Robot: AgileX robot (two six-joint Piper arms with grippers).
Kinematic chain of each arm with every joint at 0, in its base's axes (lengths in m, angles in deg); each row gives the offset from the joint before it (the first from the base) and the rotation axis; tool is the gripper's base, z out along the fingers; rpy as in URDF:
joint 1: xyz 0 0 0.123 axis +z
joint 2: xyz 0 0 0 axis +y
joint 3: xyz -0.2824 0 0.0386 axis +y
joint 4: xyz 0.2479 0 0.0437 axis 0.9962 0 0.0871
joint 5: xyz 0 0 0 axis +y
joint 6: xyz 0.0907 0 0.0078 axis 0.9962 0 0.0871
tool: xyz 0 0 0 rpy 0 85 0
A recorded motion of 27 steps. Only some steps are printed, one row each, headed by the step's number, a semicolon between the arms.
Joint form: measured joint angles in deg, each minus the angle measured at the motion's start. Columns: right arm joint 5, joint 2, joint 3, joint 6, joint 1, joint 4; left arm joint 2, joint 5, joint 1, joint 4, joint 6, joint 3.
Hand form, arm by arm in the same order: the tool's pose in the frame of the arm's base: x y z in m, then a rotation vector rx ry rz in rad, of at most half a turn. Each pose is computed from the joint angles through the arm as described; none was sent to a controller.
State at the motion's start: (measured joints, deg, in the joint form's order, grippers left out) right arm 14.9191 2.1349 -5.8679 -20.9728 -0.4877 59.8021; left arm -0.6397 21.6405 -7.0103 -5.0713 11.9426 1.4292
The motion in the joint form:
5: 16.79 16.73 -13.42 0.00 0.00 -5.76; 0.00 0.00 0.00 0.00 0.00 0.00
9: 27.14 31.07 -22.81 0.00 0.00 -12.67; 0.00 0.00 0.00 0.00 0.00 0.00
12: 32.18 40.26 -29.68 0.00 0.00 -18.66; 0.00 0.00 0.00 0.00 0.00 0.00
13: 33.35 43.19 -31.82 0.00 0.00 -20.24; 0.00 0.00 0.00 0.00 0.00 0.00
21: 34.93 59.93 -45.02 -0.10 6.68 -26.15; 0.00 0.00 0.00 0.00 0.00 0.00
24: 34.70 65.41 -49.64 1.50 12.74 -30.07; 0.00 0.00 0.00 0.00 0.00 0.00
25: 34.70 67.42 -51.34 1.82 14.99 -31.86; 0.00 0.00 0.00 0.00 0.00 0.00
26: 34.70 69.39 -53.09 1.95 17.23 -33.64; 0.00 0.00 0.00 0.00 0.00 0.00
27: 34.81 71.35 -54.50 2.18 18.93 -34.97; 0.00 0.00 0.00 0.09 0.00 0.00
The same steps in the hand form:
5: 0.0728 0.0382 0.2756 0.1535 1.8573 0.7428; 0.0517 -0.0094 0.1715 0.2545 1.8562 -0.0279
9: 0.1036 0.0439 0.2929 0.0242 2.1169 0.7202; 0.0517 -0.0094 0.1715 0.2545 1.8562 -0.0279
12: 0.1294 0.0428 0.3035 -0.0619 2.2607 0.6582; 0.0517 -0.0094 0.1715 0.2545 1.8562 -0.0279
13: 0.1388 0.0421 0.3061 -0.0820 2.2997 0.6403; 0.0517 -0.0094 0.1715 0.2545 1.8562 -0.0279
21: 0.2001 0.0605 0.3214 -0.2773 2.4186 0.6009; 0.0517 -0.0094 0.1715 0.2545 1.8562 -0.0279
24: 0.2179 0.0825 0.3227 -0.4101 2.4494 0.5784; 0.0517 -0.0094 0.1715 0.2545 1.8562 -0.0279
25: 0.2238 0.0915 0.3224 -0.4704 2.4578 0.5602; 0.0517 -0.0094 0.1715 0.2545 1.8562 -0.0279
26: 0.2294 0.1010 0.3223 -0.5348 2.4610 0.5399; 0.0517 -0.0094 0.1715 0.2545 1.8562 -0.0279
27: 0.2349 0.1091 0.3202 -0.5820 2.4711 0.5260; 0.0517 -0.0093 0.1715 0.2554 1.8561 -0.0264

